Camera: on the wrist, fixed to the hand. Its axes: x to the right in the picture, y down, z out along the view.
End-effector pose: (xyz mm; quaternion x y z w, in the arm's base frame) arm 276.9 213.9 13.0 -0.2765 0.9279 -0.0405 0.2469
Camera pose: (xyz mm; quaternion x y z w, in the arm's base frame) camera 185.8 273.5 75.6 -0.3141 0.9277 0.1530 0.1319
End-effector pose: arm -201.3 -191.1 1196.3 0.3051 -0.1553 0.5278 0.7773
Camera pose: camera -281.2 -104.4 1153.0 0.0972 -0.2301 0.5019 0.8281
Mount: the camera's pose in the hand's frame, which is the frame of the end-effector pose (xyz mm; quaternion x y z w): 7.0 82.0 -94.9 -0.2206 0.0516 0.0082 0.9740
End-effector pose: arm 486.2 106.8 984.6 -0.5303 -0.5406 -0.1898 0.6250
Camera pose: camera 600.1 56.8 967.1 -0.6490 -0.4480 -0.3263 0.5212
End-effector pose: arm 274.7 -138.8 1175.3 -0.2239 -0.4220 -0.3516 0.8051
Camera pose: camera 388.9 -150.3 1124.3 -0.3810 -0.2901 -0.4405 0.7594
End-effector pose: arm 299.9 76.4 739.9 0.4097 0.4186 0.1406 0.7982
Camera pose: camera 239.5 182.5 769.5 0.2191 0.4145 0.2570 0.8451
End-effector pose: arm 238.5 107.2 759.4 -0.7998 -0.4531 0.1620 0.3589
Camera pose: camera 347.6 45.3 766.2 -0.8702 -0.4520 0.0195 0.1952
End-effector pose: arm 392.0 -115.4 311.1 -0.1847 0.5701 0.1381 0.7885
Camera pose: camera 278.6 -84.7 266.7 -0.3563 0.5670 0.2572 0.6967
